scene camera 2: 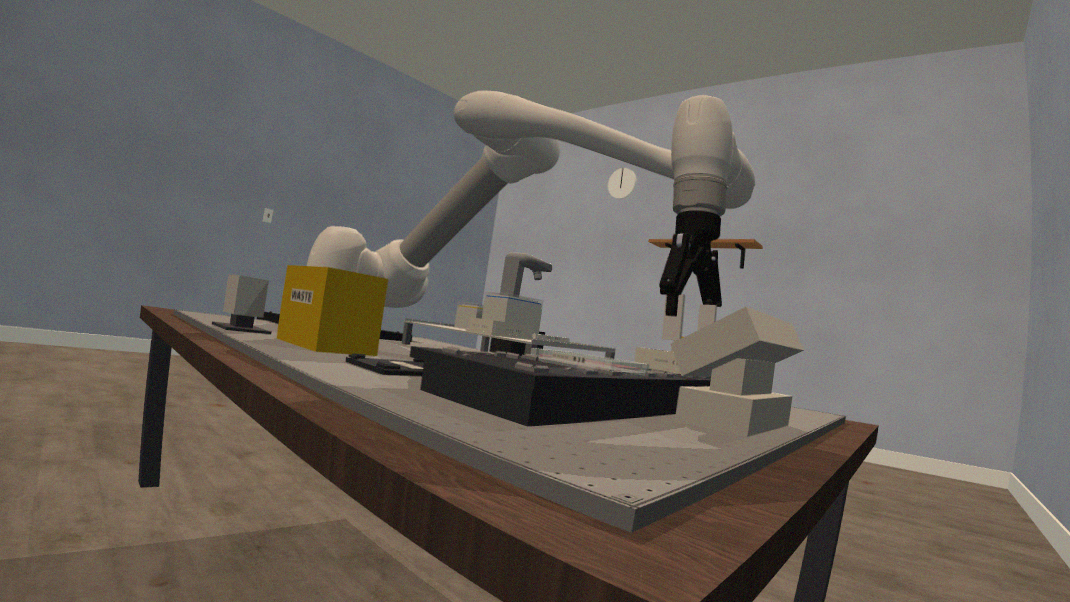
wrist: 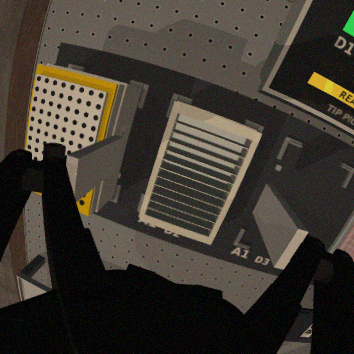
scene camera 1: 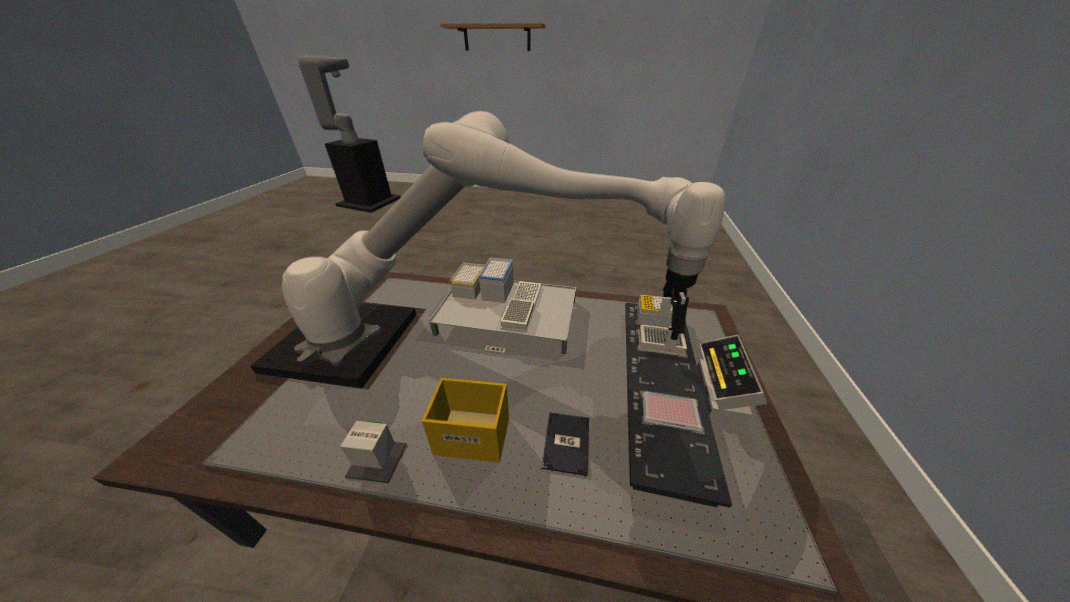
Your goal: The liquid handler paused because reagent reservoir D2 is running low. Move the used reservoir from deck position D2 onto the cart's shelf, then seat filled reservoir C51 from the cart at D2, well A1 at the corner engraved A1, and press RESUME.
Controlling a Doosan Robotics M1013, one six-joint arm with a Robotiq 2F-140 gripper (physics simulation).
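Seen in the pictures: gripper, fingertip midpoint: [wrist: 189,175] [scene camera 1: 666,330]; arm's base at its link origin: [scene camera 1: 340,340].
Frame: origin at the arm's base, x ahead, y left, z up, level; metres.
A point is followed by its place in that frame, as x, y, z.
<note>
The used reservoir [scene camera 1: 652,338] @(0.925, 0.326, 0.047) [wrist: 200,172] @(0.961, 0.334, 0.058), a cream frame with parallel troughs, sits at D2 on the black deck [scene camera 1: 677,465] @(1.019, -0.042, 0.027) [scene camera 2: 478,381] @(1.036, -0.086, 0.007) [wrist: 136,165] @(0.923, 0.395, 0.027). Its lower edge partly covers the A1 D2 engraving in the wrist view. My gripper [scene camera 1: 675,336] @(0.959, 0.343, 0.077) [scene camera 2: 689,318] [wrist: 189,175] @(0.959, 0.343, 0.077) is open and empty above it, with one pale finger pad toward the tip rack side and the other toward D3. Two pale troughed or gridded items [scene camera 1: 517,312] @(0.506, 0.262, 0.070) [scene camera 1: 526,291] @(0.475, 0.409, 0.050) lie on the cart [scene camera 1: 552,318] @(0.610, 0.311, 0.039); I cannot read which is C51. The control panel [scene camera 1: 731,370] @(1.118, 0.220, 0.096) [wrist: 320,55] @(1.093, 0.308, 0.091) stands beside the deck; no RESUME label is readable.
A yellow-edged tip rack [scene camera 1: 652,303] @(0.904, 0.450, 0.087) [wrist: 67,110] @(0.960, 0.459, 0.092) stands next to the reservoir at D1. A pink plate [scene camera 1: 671,411] @(0.996, 0.083, 0.040) sits at D4. Tip boxes [scene camera 1: 467,278] @(0.287, 0.326, 0.110) [scene camera 1: 496,278] @(0.404, 0.324, 0.139) stand on the cart. A yellow waste bin [scene camera 1: 467,438] @(0.585, -0.177, 0.068) [scene camera 2: 332,310] @(0.643, -0.141, 0.048) and RG pad [scene camera 1: 566,456] @(0.788, -0.092, -0.012) are nearer the front.
</note>
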